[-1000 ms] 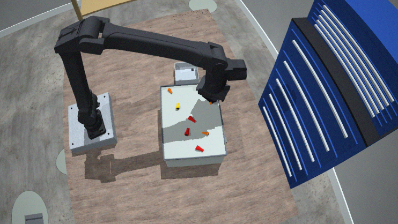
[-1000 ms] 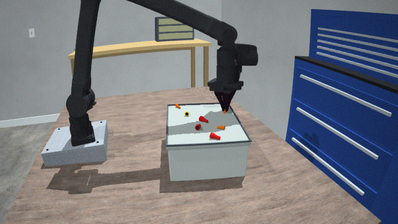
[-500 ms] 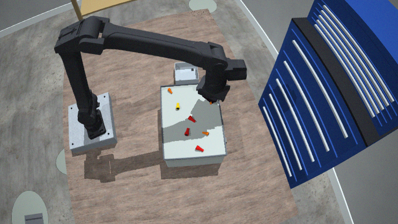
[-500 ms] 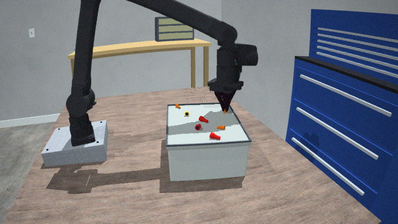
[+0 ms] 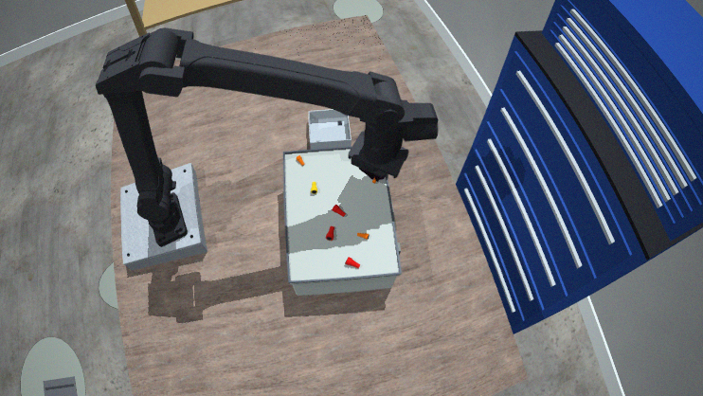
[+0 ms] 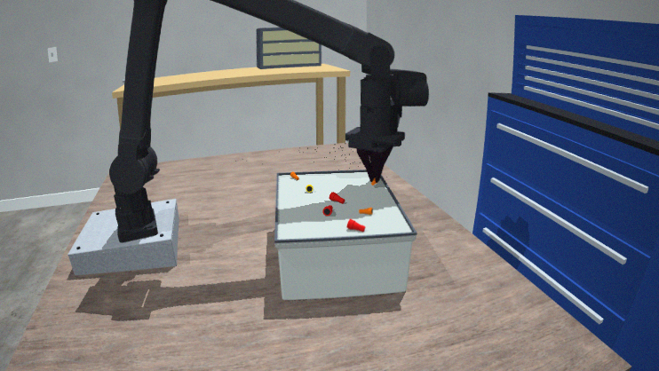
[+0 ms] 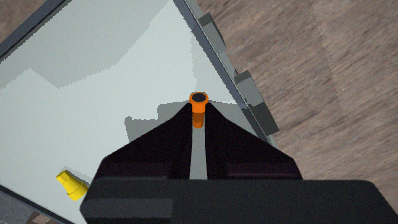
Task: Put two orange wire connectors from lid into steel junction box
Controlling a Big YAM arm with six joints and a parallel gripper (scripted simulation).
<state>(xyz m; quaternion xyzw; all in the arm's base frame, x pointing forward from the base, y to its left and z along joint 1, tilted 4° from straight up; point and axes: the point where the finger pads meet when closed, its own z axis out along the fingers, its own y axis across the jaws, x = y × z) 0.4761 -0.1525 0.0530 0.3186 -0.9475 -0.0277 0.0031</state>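
Right now the junction box floor is 230 mm to the left of my hand and 130 mm below it. Round my hand: yellow wire connector: 120 mm behind, 40 mm to the left, 10 mm below; tool case: 100 mm behind, 50 mm below, 30 mm to the right.
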